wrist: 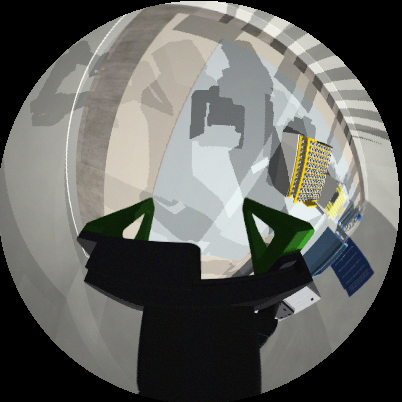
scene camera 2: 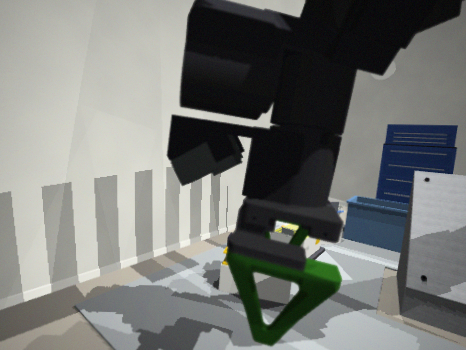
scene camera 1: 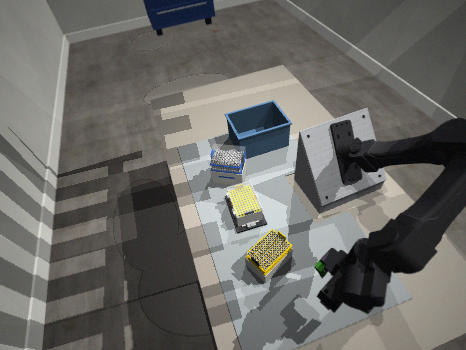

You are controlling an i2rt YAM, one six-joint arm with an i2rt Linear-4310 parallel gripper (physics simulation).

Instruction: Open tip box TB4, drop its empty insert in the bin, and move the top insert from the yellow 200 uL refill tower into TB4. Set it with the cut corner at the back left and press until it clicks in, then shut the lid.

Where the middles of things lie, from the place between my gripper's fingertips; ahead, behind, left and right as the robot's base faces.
Scene:
Now: hand 11 cm short of the translucent lid [scene camera 1: 244,199], 38 cm to the left of it and 4 cm above it. From my hand the other things lie so: 200 uL tower [scene camera 1: 269,254] 11 cm ahead, 18 cm to the right, 6 cm below; blue bin [scene camera 2: 380,223] 6 cm behind, 69 cm to the right, 5 cm below.

